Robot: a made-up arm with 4 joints. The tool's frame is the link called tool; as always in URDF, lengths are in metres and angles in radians. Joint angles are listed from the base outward.
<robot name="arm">
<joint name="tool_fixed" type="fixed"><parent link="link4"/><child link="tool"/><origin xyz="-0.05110 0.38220 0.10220" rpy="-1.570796 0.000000 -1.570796"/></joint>
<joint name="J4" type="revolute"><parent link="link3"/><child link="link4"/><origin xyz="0.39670 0.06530 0.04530" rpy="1.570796 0.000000 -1.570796"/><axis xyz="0 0 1"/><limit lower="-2.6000" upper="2.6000"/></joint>
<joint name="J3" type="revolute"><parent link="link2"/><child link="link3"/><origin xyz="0.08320 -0.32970 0.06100" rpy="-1.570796 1.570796 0.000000"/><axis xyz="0 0 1"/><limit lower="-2.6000" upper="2.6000"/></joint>
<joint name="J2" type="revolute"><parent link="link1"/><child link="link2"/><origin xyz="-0.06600 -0.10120 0.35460" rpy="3.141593 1.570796 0.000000"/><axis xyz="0 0 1"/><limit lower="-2.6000" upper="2.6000"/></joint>
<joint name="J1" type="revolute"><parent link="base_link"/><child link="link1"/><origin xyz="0.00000 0.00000 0.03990" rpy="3.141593 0.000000 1.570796"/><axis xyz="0 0 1"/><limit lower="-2.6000" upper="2.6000"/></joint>
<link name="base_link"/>
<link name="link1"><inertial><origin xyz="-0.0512 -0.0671 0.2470"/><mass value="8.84"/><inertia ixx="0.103" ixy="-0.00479" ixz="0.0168" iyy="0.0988" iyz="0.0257" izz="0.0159"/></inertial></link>
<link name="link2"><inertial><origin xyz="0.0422 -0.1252 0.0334"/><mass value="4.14"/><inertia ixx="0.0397" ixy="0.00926" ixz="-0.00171" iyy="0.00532" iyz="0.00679" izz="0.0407"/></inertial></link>
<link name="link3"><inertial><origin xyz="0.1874 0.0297 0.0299"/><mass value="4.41"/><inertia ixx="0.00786" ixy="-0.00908" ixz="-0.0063" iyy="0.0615" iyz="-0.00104" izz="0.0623"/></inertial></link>
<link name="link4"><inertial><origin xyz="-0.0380 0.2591 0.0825"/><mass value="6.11"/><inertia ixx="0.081" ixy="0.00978" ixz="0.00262" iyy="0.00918" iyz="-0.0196" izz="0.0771"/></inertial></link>
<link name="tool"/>
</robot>
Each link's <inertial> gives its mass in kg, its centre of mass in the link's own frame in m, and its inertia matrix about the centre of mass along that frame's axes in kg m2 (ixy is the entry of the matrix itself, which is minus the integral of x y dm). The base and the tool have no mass. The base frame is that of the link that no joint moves.
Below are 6 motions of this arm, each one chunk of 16 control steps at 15 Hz.
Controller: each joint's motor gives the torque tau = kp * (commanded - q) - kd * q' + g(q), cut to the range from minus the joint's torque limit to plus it. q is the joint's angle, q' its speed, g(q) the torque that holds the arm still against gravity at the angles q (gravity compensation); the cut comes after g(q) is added. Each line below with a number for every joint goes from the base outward.
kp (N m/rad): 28 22 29 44
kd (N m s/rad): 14 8.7 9.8 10
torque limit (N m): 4.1 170 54 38
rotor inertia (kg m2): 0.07 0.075 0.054 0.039
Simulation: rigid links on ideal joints. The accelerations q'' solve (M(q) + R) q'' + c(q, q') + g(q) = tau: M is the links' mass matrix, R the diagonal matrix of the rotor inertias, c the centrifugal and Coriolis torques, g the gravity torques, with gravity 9.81 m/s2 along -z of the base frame. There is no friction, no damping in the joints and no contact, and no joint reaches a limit. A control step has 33 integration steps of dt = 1/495 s. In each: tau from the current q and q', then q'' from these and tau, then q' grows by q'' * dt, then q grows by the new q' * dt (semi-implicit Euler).
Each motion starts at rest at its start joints. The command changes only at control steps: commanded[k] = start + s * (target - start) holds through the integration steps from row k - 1 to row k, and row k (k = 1, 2, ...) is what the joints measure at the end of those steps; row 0 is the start. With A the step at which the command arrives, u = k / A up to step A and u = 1 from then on. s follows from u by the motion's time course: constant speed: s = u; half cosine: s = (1 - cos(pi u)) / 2; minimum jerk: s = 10 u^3 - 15 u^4 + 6 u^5; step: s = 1 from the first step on.
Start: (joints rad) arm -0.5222 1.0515 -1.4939 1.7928
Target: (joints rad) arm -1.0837 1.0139 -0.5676 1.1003
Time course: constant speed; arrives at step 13
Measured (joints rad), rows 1 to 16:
1: -0.5272 1.0510 -1.4891 1.7870
2: -0.5390 1.0499 -1.4764 1.7705
3: -0.5562 1.0487 -1.4546 1.7439
4: -0.5774 1.0479 -1.4240 1.7091
5: -0.6013 1.0478 -1.3850 1.6681
6: -0.6272 1.0483 -1.3386 1.6225
7: -0.6545 1.0494 -1.2859 1.5736
8: -0.6830 1.0505 -1.2280 1.5225
9: -0.7125 1.0514 -1.1658 1.4700
10: -0.7431 1.0515 -1.1004 1.4167
11: -0.7747 1.0507 -1.0326 1.3632
12: -0.8073 1.0485 -0.9630 1.3097
13: -0.8408 1.0451 -0.8921 1.2565
14: -0.8714 1.0396 -0.8254 1.2091
15: -0.8976 1.0317 -0.7674 1.1732
16: -0.9195 1.0222 -0.7188 1.1483

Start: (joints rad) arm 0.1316 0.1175 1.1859 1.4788
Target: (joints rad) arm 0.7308 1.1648 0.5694 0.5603
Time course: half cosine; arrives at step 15
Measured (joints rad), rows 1 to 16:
1: 0.1318 0.1183 1.1854 1.4771
2: 0.1330 0.1221 1.1830 1.4701
3: 0.1368 0.1314 1.1768 1.4540
4: 0.1448 0.1483 1.1652 1.4265
5: 0.1581 0.1744 1.1475 1.3862
6: 0.1775 0.2101 1.1236 1.3334
7: 0.2034 0.2555 1.0939 1.2690
8: 0.2356 0.3096 1.0591 1.1950
9: 0.2735 0.3711 1.0200 1.1140
10: 0.3157 0.4383 0.9775 1.0293
11: 0.3604 0.5094 0.9323 0.9444
12: 0.4054 0.5825 0.8854 0.8631
13: 0.4484 0.6561 0.8376 0.7889
14: 0.4872 0.7284 0.7902 0.7253
15: 0.5203 0.7975 0.7447 0.6750
16: 0.5473 0.8618 0.7029 0.6385

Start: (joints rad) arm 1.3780 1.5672 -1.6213 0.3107
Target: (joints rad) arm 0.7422 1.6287 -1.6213 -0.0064
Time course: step
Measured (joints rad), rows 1 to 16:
1: 1.3824 1.5626 -1.6096 0.2601
2: 1.3821 1.5621 -1.5955 0.1966
3: 1.3725 1.5673 -1.5854 0.1476
4: 1.3535 1.5762 -1.5785 0.1118
5: 1.3256 1.5868 -1.5737 0.0858
6: 1.2893 1.5981 -1.5705 0.0669
7: 1.2451 1.6092 -1.5685 0.0533
8: 1.1954 1.6196 -1.5692 0.0426
9: 1.1451 1.6284 -1.5752 0.0323
10: 1.0956 1.6356 -1.5847 0.0223
11: 1.0479 1.6412 -1.5961 0.0130
12: 1.0027 1.6454 -1.6081 0.0046
13: 0.9605 1.6482 -1.6197 -0.0027
14: 0.9218 1.6498 -1.6302 -0.0088
15: 0.8868 1.6502 -1.6395 -0.0137
16: 0.8557 1.6497 -1.6471 -0.0175

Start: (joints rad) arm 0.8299 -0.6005 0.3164 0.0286
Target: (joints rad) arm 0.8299 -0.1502 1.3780 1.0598
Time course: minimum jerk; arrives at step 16
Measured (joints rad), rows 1 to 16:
1: 0.8300 -0.6005 0.3165 0.0289
2: 0.8303 -0.6000 0.3170 0.0309
3: 0.8314 -0.5983 0.3196 0.0376
4: 0.8336 -0.5940 0.3265 0.0527
5: 0.8368 -0.5859 0.3408 0.0799
6: 0.8410 -0.5731 0.3655 0.1221
7: 0.8458 -0.5557 0.4026 0.1807
8: 0.8508 -0.5344 0.4535 0.2557
9: 0.8558 -0.5104 0.5181 0.3451
10: 0.8606 -0.4850 0.5950 0.4454
11: 0.8644 -0.4592 0.6819 0.5515
12: 0.8665 -0.4334 0.7756 0.6573
13: 0.8661 -0.4074 0.8722 0.7564
14: 0.8627 -0.3812 0.9679 0.8431
15: 0.8567 -0.3543 1.0584 0.9137
16: 0.8490 -0.3264 1.1402 0.9672

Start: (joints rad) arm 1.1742 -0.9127 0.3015 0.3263
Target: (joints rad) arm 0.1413 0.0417 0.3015 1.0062
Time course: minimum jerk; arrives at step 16
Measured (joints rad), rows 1 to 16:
1: 1.1740 -0.9126 0.3014 0.3265
2: 1.1728 -0.9120 0.3006 0.3280
3: 1.1687 -0.9095 0.2986 0.3328
4: 1.1596 -0.9028 0.2950 0.3435
5: 1.1434 -0.8895 0.2901 0.3623
6: 1.1181 -0.8672 0.2844 0.3910
7: 1.0826 -0.8344 0.2792 0.4305
8: 1.0363 -0.7907 0.2756 0.4804
9: 0.9796 -0.7368 0.2751 0.5394
10: 0.9138 -0.6745 0.2789 0.6049
11: 0.8412 -0.6062 0.2877 0.6735
12: 0.7648 -0.5348 0.3015 0.7414
13: 0.6884 -0.4629 0.3192 0.8050
14: 0.6159 -0.3928 0.3387 0.8613
15: 0.5504 -0.3266 0.3574 0.9080
16: 0.4938 -0.2652 0.3726 0.9447

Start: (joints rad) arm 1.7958 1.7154 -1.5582 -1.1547
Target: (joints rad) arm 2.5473 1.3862 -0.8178 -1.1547
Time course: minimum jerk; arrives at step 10
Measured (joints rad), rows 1 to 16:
1: 1.7957 1.7153 -1.5578 -1.1548
2: 1.7955 1.7149 -1.5550 -1.1551
3: 1.7958 1.7129 -1.5466 -1.1561
4: 1.7941 1.7084 -1.5240 -1.1577
5: 1.7885 1.7000 -1.4825 -1.1589
6: 1.7801 1.6868 -1.4240 -1.1592
7: 1.7722 1.6687 -1.3544 -1.1588
8: 1.7692 1.6457 -1.2816 -1.1581
9: 1.7758 1.6186 -1.2135 -1.1578
10: 1.7952 1.5887 -1.1552 -1.1586
11: 1.8285 1.5579 -1.1076 -1.1611
12: 1.8755 1.5279 -1.0693 -1.1649
13: 1.9357 1.5002 -1.0387 -1.1696
14: 2.0040 1.4768 -1.0096 -1.1746
15: 2.0738 1.4582 -0.9780 -1.1774
16: 2.1422 1.4440 -0.9456 -1.1774

